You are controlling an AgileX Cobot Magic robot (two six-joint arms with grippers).
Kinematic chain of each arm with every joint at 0, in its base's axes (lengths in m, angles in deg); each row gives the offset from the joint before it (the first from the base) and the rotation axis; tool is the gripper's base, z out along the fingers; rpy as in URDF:
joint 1: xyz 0 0 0.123 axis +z
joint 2: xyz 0 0 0 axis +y
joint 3: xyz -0.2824 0 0.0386 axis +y
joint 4: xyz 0.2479 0 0.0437 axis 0.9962 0 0.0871
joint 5: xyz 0 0 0 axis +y
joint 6: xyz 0.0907 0 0.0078 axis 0.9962 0 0.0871
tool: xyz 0 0 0 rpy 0 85 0
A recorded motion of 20 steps. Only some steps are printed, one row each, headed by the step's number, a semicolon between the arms.
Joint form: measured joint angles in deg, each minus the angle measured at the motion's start. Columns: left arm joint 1, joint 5, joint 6, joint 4, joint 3, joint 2; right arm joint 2, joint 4, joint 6, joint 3, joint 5, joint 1.
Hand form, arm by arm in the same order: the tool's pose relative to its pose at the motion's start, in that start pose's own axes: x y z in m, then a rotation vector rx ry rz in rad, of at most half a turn. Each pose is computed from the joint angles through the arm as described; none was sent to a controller.
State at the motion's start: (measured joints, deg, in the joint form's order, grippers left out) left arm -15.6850 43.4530 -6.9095 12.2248 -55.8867 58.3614; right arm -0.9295 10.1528 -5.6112 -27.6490 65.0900 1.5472
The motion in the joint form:
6: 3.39 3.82 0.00 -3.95 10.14 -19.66; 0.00 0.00 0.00 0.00 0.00 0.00
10: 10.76 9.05 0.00 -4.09 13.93 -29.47; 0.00 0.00 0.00 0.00 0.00 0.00
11: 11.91 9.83 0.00 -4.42 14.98 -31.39; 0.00 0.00 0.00 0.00 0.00 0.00
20: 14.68 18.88 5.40 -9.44 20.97 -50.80; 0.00 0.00 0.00 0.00 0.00 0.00
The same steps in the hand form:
6: 0.0606 0.0100 -0.0594 -0.0073 -0.0879 -0.1052; 0.0000 0.0000 0.0000 0.0000 0.0000 0.0000
10: 0.0970 0.0204 -0.0842 -0.1162 -0.0908 -0.1954; 0.0000 0.0000 0.0000 0.0000 0.0000 0.0000
11: 0.1050 0.0203 -0.0871 -0.1287 -0.0909 -0.2124; 0.0000 0.0000 0.0000 0.0000 0.0000 0.0000
20: 0.1697 0.0029 -0.1186 -0.1099 -0.1626 -0.2027; 0.0000 0.0000 0.0000 0.0000 0.0000 0.0000

